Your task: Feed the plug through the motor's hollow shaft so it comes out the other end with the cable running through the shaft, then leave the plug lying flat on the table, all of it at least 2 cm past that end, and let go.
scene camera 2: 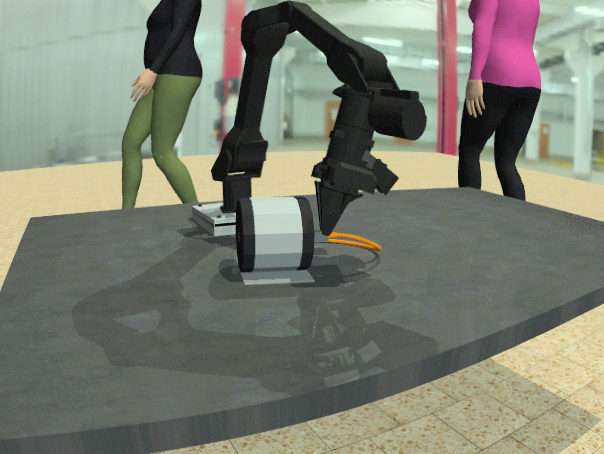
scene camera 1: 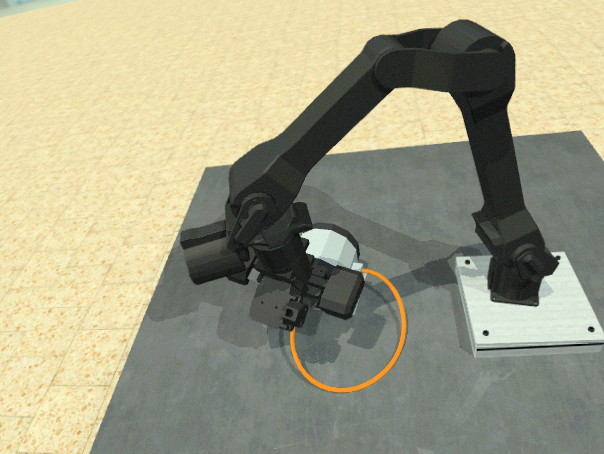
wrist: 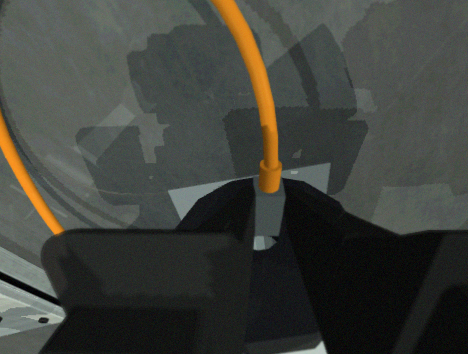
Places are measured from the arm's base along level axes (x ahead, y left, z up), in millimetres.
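Pixels of known places: gripper, fingertip midpoint: [scene camera 2: 324, 234] [scene camera 1: 303, 301] [wrist: 268, 195]; arm's base, origin of the base link: [scene camera 1: 513, 287].
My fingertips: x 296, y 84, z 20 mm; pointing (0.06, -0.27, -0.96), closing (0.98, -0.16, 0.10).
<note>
Ahead of a thing's pixels: the offset from my fingertips to its top centre. "pt": to the spot under its first point. Level surfaces: height alone.
The motor {dy -73, dx -12, dz +51 mm} [scene camera 1: 327, 245] [scene camera 2: 277, 232], a pale cylinder with black end rings, lies on its side on a light base plate {dy -73, dx -9, dz -49 mm} [scene camera 2: 277, 277] [wrist: 312, 176]. My gripper [scene camera 2: 327, 232] [wrist: 268, 195] is shut on the grey plug {dy -10, dx -2, dz +6 mm} [scene camera 2: 320, 236] [wrist: 269, 215], at the motor's right end in scene camera 2. The plug points at the end face, close to the shaft opening [wrist: 262, 243]; whether its tip is inside is unclear. The orange cable [scene camera 1: 342, 390] [scene camera 2: 357, 240] [wrist: 257, 70] loops from the plug's collar round to a small pale block {pt dy -71, dx -68, dz +9 mm} [scene camera 1: 357, 266] on the motor's side. The arm hides the fingertips in scene camera 1.
The robot's pale base plate [scene camera 1: 530, 320] [scene camera 2: 212, 222] stands on the dark table {dz -51 mm} [scene camera 1: 425, 410] [scene camera 2: 200, 390]. Its edge also shows in the wrist view at lower left. The cable loop spreads beside the motor. Two human figures stand beyond the table.
</note>
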